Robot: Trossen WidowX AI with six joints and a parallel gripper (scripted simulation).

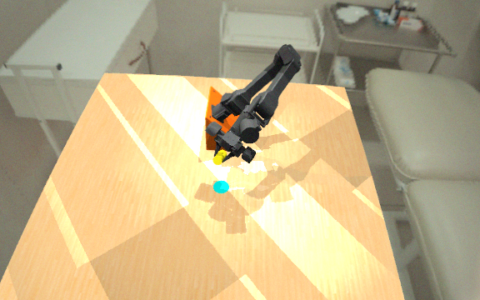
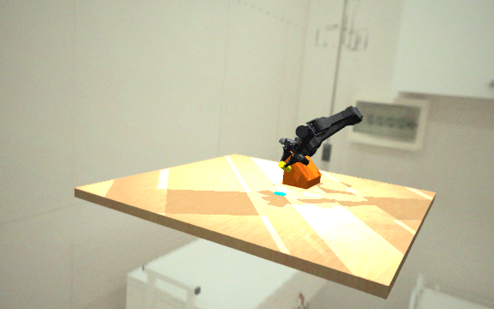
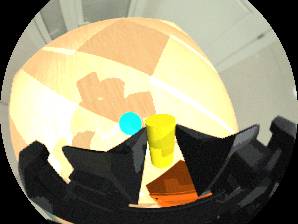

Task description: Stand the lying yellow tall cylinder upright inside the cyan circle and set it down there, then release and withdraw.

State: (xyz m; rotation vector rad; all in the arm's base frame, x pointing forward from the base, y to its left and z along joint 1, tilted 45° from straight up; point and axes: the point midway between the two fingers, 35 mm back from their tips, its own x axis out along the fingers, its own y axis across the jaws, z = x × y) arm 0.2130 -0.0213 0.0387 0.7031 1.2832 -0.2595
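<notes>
Now: the cyan circle 130 mm below my gripper tip, 20 mm ahead of it and 10 mm to the left of it. Also, from my gripper tip: yellow cylinder (20 mm behind, 10 mm to the left, 10 mm below).
</notes>
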